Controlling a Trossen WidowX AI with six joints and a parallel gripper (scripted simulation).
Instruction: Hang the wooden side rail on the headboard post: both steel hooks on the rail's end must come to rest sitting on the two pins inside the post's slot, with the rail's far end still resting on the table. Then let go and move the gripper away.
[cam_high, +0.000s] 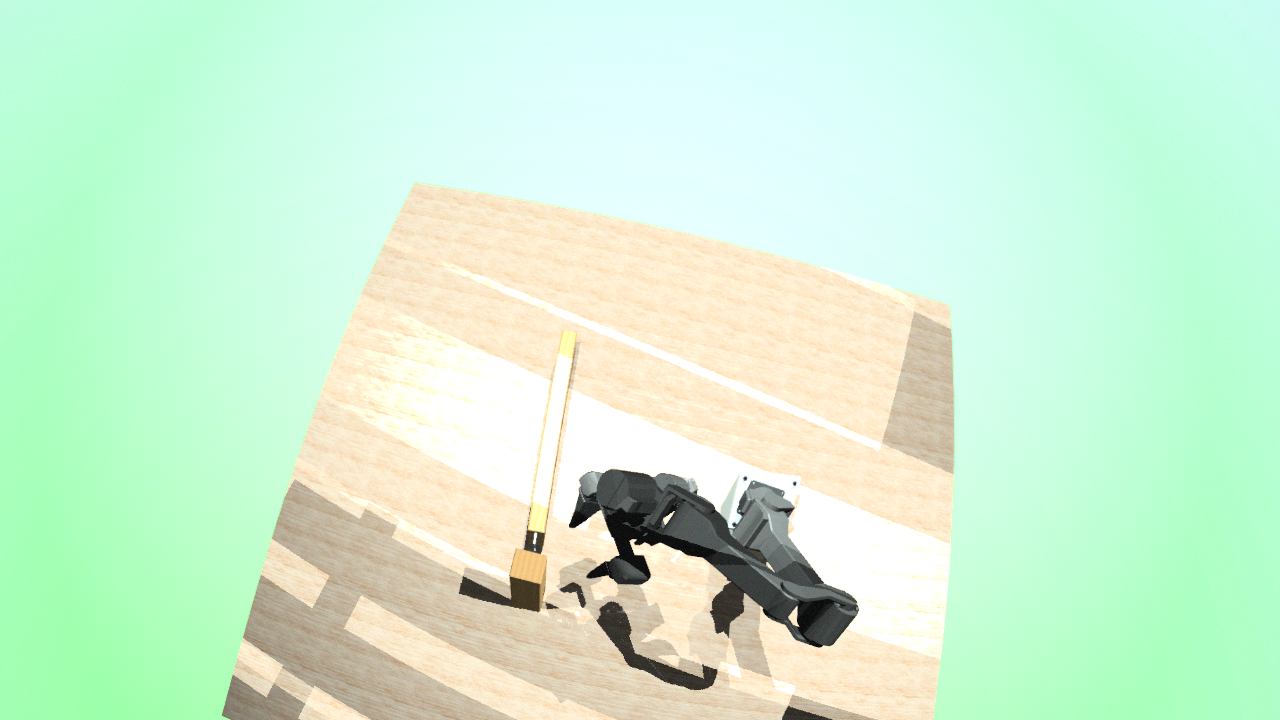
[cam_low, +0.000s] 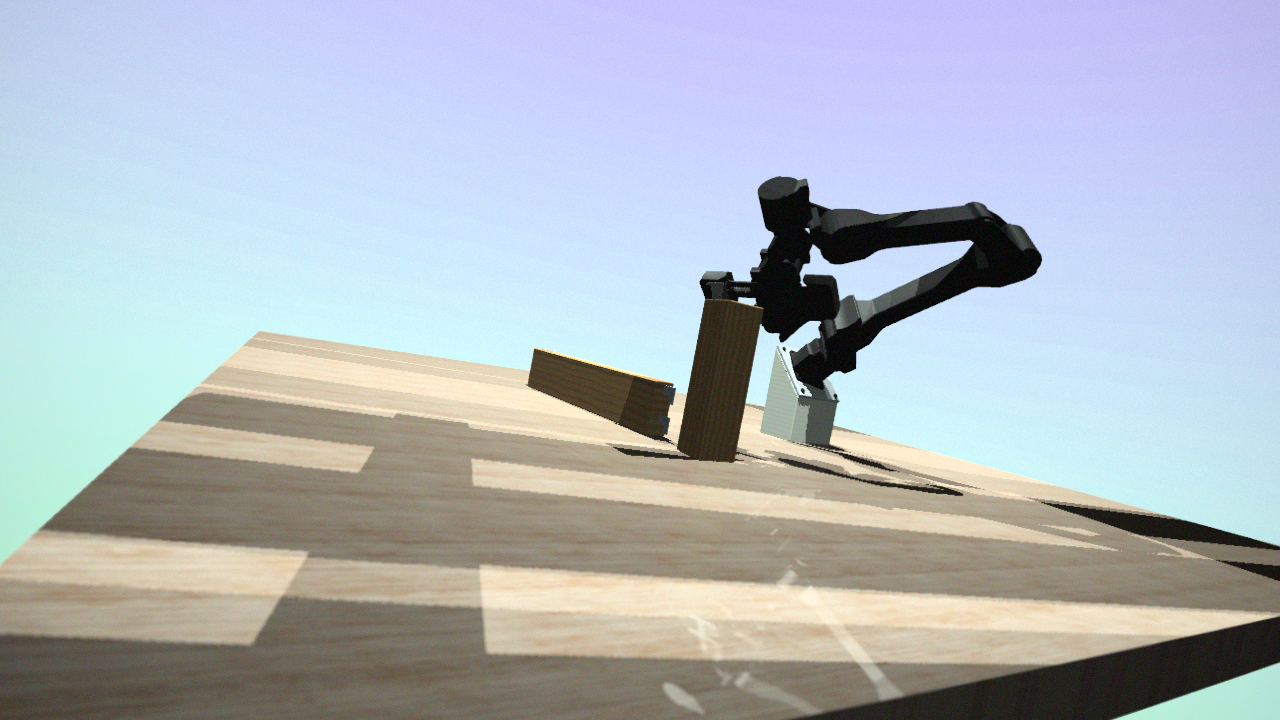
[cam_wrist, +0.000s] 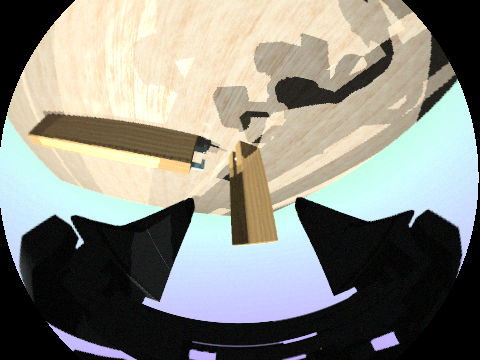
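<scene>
My gripper tip is now 7 cm short of the upright headboard post, 7 cm above it and 6 cm to the right of it.
</scene>
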